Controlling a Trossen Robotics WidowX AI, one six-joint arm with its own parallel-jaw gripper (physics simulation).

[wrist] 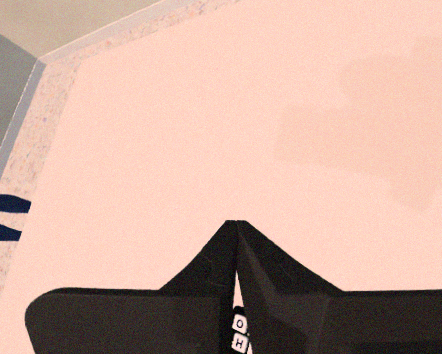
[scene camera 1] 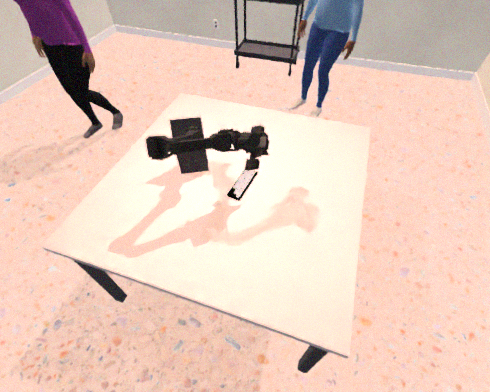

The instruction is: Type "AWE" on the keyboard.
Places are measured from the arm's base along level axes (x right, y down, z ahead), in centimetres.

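Pixels of known places: gripper, fingertip midpoint: (wrist: 235, 229) (scene camera 1: 267, 154); arm's base, link origin: (scene camera 1: 193, 135).
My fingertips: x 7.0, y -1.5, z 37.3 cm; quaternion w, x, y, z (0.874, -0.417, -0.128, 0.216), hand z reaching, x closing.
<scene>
Ahead of a thing's pixels: the offset from my fingertips to its top centre. "spot": to the spot under its first point. Level surfaces: height alone.
The keyboard @[dy +21.7, dx -0.7, dz -11.8 cm] (scene camera 1: 243, 184), white keys in a black frame, lies slantwise on the table near its middle in the scene view. In the wrist view, a small part of the keyboard @[spot: dy +21.7, dx -9.0, dz -7.8 cm] (wrist: 240, 324) shows through the slit between the fingers, with the keys O and H readable. My gripper (scene camera 1: 253, 165) (wrist: 235, 229) is shut and empty, its two black fingertips touching. In the scene view it is at the far end of the keyboard and covers that end. Its height above the keys cannot be told. The A, W and E keys cannot be made out in either view.
The white table @[dy +23.3 cm] (scene camera 1: 300, 280) carries the arm's dark base plate (scene camera 1: 192, 160), left of the keyboard. Shadows of the arm fall across the table top. A black shelf cart (scene camera 1: 267, 55) and a person in blue (scene camera 1: 327, 30) stand behind; a person in purple (scene camera 1: 57, 25) stands at left.
</scene>
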